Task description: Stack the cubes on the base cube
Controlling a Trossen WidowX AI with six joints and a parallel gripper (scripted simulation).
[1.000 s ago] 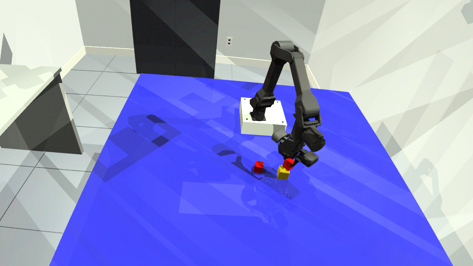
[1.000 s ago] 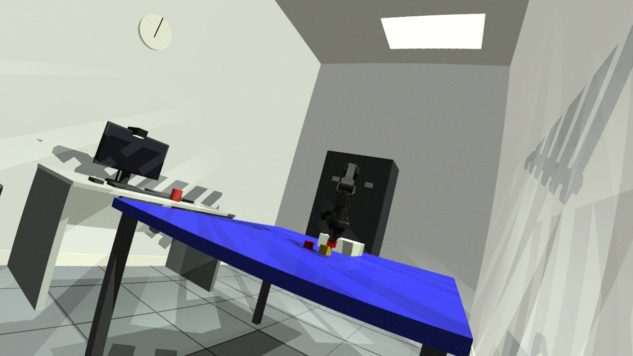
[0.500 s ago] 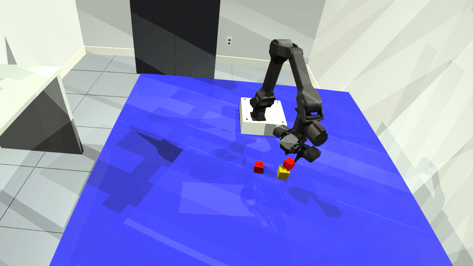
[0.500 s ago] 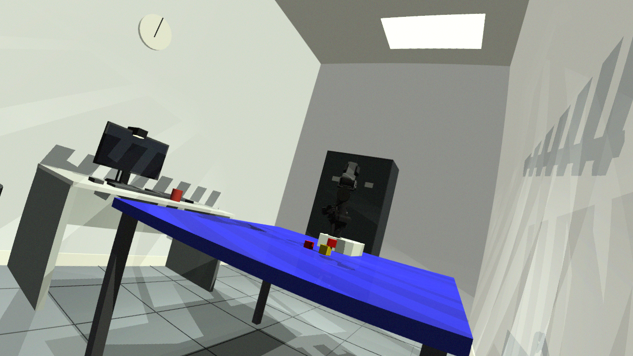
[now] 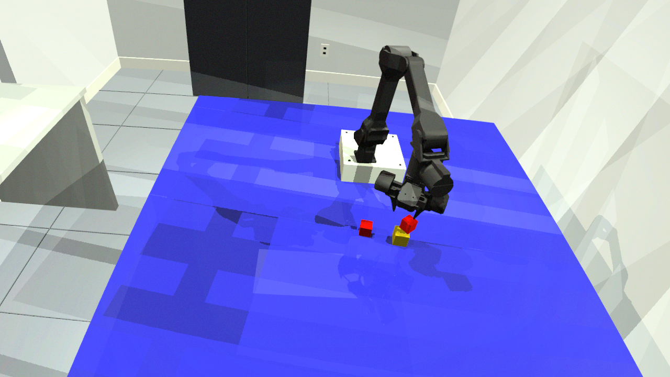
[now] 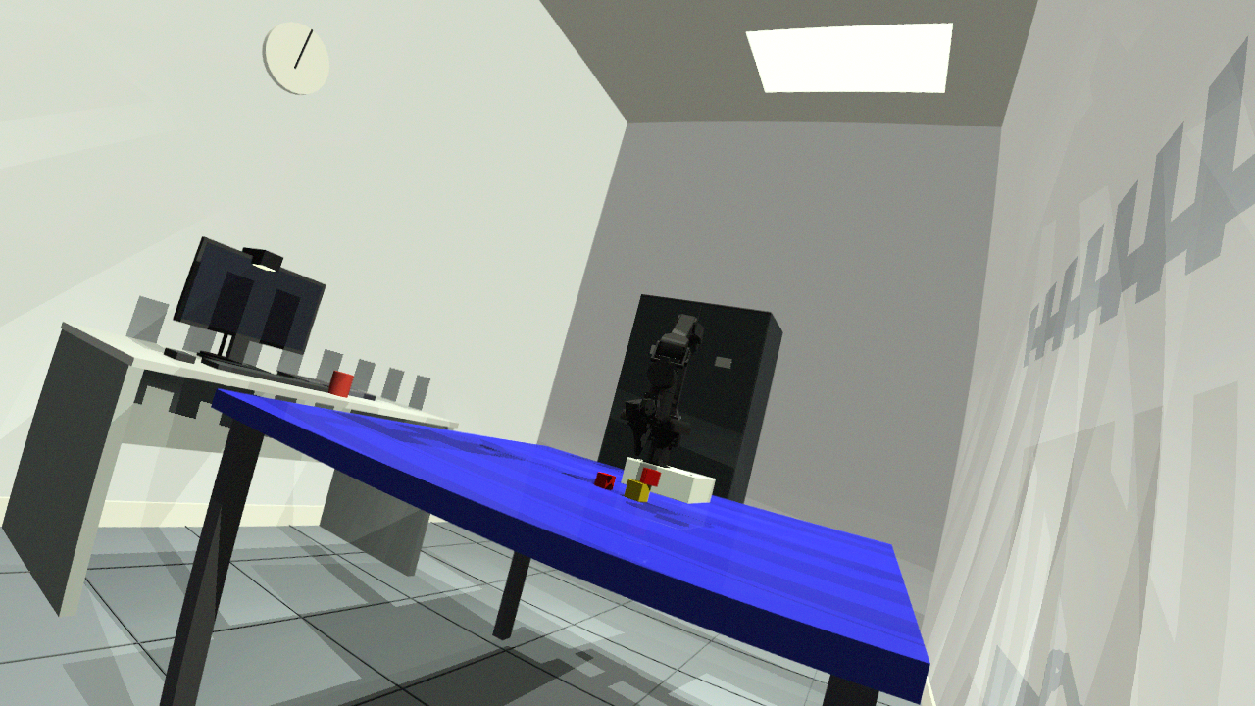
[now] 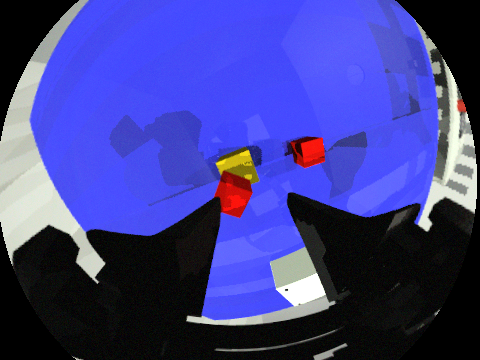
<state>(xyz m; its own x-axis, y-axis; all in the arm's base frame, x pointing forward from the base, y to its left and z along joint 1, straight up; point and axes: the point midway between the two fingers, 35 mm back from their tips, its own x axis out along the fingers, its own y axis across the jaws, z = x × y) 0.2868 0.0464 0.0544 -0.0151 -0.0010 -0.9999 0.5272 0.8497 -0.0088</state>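
Now: gripper tip 70 mm above the yellow cube, 10 mm to the right of it and 10 mm short of it.
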